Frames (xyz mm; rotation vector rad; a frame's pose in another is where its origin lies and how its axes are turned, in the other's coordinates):
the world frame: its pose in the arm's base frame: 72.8 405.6 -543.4 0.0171 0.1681 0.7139
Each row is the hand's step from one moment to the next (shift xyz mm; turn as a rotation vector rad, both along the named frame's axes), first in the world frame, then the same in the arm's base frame.
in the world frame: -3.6 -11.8 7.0 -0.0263 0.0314 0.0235
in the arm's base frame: 6.1 -11.0 6.6 -0.0362 0.0076 0.0294
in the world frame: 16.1 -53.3 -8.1 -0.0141 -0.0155 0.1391
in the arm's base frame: 45.3 -30.1 -14.3 0.0218 -0.0151 0.1382
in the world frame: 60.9 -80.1 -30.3 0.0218 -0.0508 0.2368
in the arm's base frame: 92.5 -22.1 -44.7 0.0869 -0.0143 0.2266
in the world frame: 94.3 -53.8 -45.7 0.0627 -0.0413 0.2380
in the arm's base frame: 97.8 19.0 -62.9 0.1113 0.0196 0.2225
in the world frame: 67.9 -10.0 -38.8 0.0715 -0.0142 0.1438
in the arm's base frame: 50.8 35.2 -49.0 0.0853 0.0420 0.1302
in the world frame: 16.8 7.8 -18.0 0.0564 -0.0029 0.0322
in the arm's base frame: 4.5 16.1 -19.7 0.0489 0.0360 0.0232
